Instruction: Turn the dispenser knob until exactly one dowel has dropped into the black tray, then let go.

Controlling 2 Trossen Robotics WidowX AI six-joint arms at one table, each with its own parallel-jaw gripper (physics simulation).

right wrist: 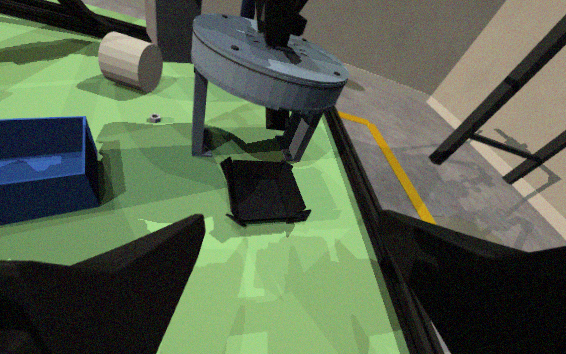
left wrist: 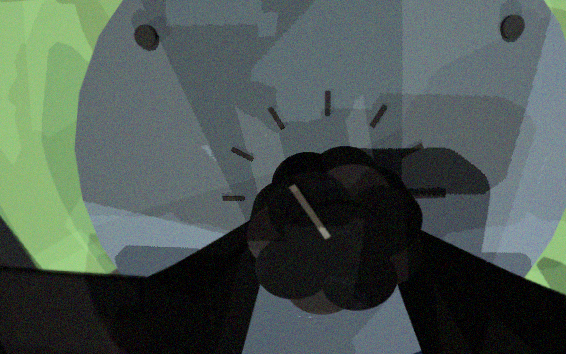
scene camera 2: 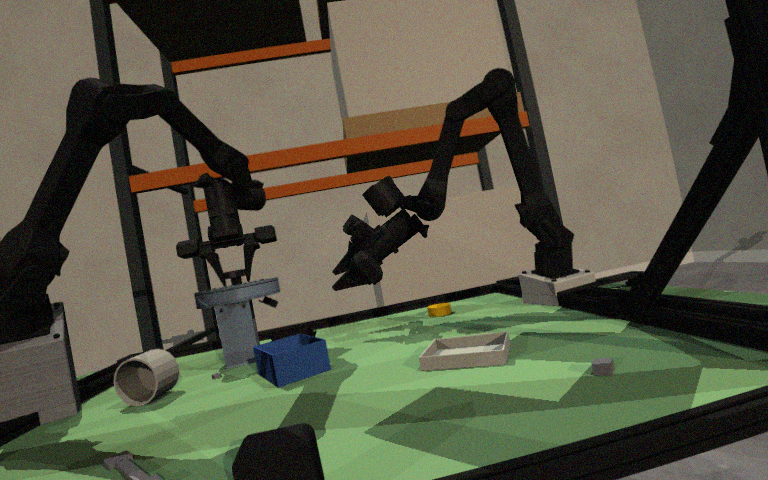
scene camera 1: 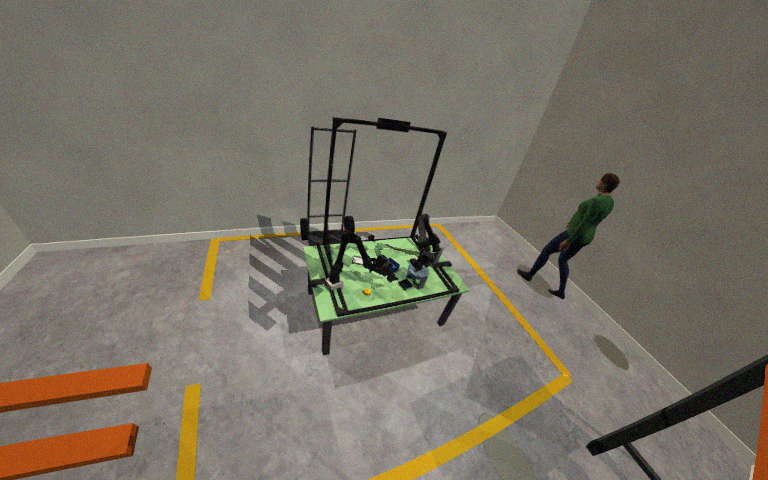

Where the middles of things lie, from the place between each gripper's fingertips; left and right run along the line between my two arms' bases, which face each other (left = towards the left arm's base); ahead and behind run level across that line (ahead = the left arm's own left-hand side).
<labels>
Right now the dark lobed knob [left wrist: 333,231] is 10 mm ahead of my left hand. The rest, counted from my left hand: shallow tray [scene camera 2: 490,349]: 340 mm behind, 320 mm to the right, 140 mm below; blue bin [scene camera 2: 281,362]: 200 mm behind, 120 mm below, 90 mm to the right.
Right now my right hand is 19 cm to the right of the dark lobed knob, 3 cm below it and 1 cm short of it. Round my right hand: shallow tray: 34 cm behind, 13 cm to the right, 11 cm below; then blue bin: 20 cm behind, 10 cm to the left, 9 cm below.
</labels>
